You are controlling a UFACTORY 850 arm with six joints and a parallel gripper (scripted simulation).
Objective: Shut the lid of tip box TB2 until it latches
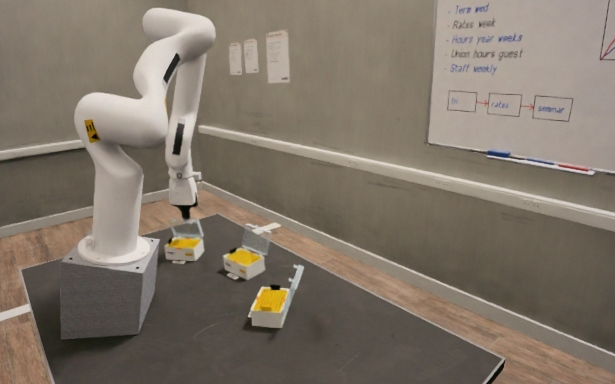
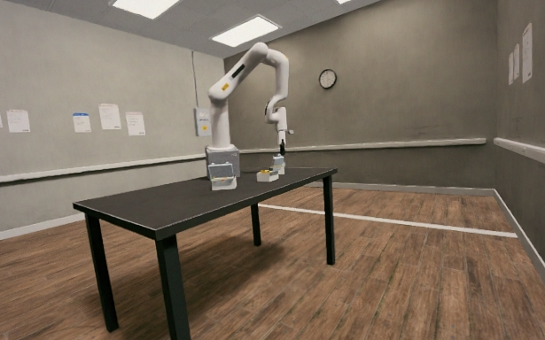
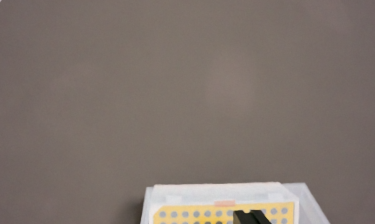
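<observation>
The clear lid lies 10 mm behind my hand, 10 mm to the right of it and 50 mm below it. Round my hand: tip box lid 130 mm ahead, 280 mm to the right, 50 mm below.
</observation>
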